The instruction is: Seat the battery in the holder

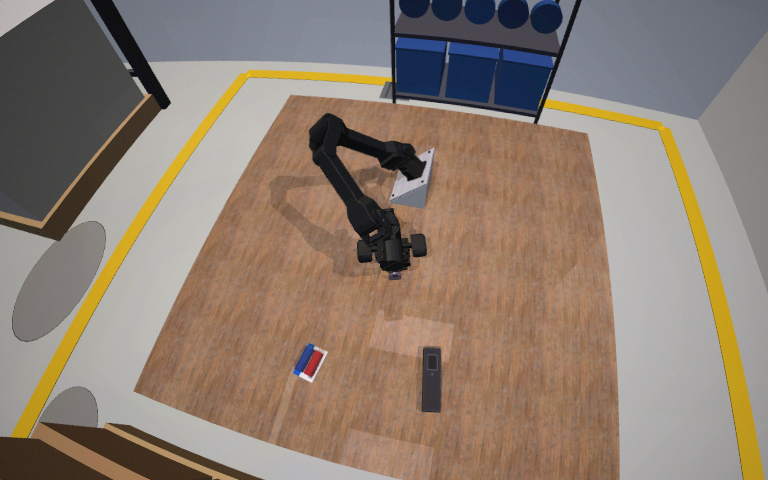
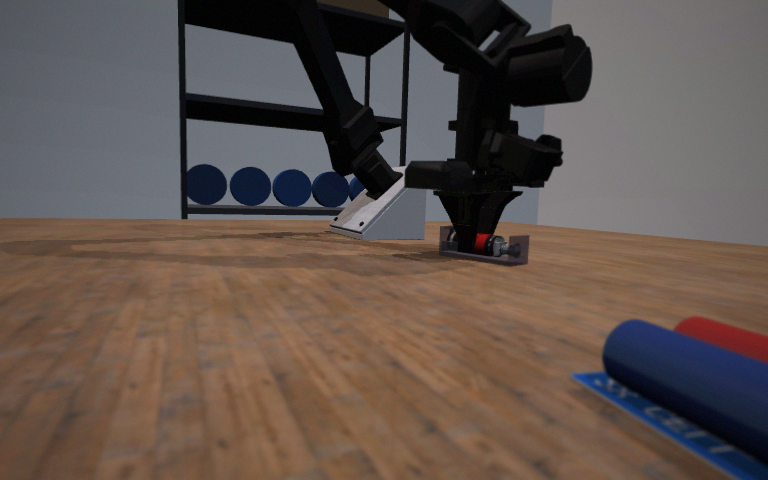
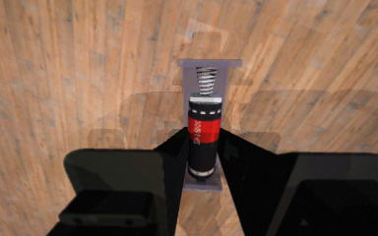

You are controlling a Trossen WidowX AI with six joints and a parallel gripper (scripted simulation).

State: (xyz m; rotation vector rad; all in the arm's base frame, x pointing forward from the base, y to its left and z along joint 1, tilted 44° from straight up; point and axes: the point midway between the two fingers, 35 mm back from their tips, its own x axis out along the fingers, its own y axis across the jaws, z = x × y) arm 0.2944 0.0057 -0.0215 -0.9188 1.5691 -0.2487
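Now: the battery 1 cm above my gripper tip. Round my gripper tip: card: 35 cm ahead, 11 cm to the right; flat black device: 29 cm ahead, 20 cm to the left, 1 cm above.
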